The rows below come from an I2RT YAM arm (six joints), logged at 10 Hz.
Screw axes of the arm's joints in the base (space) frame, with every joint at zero. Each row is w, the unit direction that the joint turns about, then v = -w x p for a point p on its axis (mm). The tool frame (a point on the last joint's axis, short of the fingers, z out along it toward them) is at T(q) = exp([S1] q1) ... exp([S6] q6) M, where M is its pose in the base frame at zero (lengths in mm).
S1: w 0 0 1 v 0 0 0
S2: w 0 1 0 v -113.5 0 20
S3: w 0 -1 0 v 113.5 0 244
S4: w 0 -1 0 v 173.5 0 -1
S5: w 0 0 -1 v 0 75 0
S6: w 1 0 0 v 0 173.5 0
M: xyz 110.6 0 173.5 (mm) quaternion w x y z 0.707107 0 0.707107 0
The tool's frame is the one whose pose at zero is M.
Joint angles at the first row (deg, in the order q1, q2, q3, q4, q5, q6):
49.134 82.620 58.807 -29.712 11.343 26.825
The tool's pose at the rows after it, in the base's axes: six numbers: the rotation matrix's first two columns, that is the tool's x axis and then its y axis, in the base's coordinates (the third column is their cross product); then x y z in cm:
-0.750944, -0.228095, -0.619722, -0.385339, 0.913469, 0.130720, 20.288, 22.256, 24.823
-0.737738, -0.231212, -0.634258, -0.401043, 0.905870, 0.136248, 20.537, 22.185, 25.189
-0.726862, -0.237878, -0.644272, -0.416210, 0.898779, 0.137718, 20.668, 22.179, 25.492
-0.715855, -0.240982, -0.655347, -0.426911, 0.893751, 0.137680, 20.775, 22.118, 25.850
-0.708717, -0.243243, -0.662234, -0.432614, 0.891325, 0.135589, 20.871, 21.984, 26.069
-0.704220, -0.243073, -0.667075, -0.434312, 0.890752, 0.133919, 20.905, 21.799, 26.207
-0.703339, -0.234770, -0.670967, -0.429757, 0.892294, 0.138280, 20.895, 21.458, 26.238
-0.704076, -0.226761, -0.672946, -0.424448, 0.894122, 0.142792, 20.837, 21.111, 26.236
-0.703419, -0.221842, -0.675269, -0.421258, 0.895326, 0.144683, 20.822, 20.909, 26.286
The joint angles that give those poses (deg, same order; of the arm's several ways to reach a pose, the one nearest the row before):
48.884 82.377 59.229 -28.764 10.512 25.015
48.356 82.103 59.478 -27.933 9.788 23.800
48.101 81.925 59.780 -27.514 9.247 22.780
47.840 81.613 60.083 -27.219 8.954 21.928
47.514 81.324 60.189 -27.080 8.776 21.260
47.222 80.934 60.073 -26.990 8.710 20.849
46.773 80.243 59.456 -26.659 8.539 20.832
46.376 79.520 58.788 -26.458 8.378 20.918
46.121 79.095 58.496 -26.368 8.334 20.918

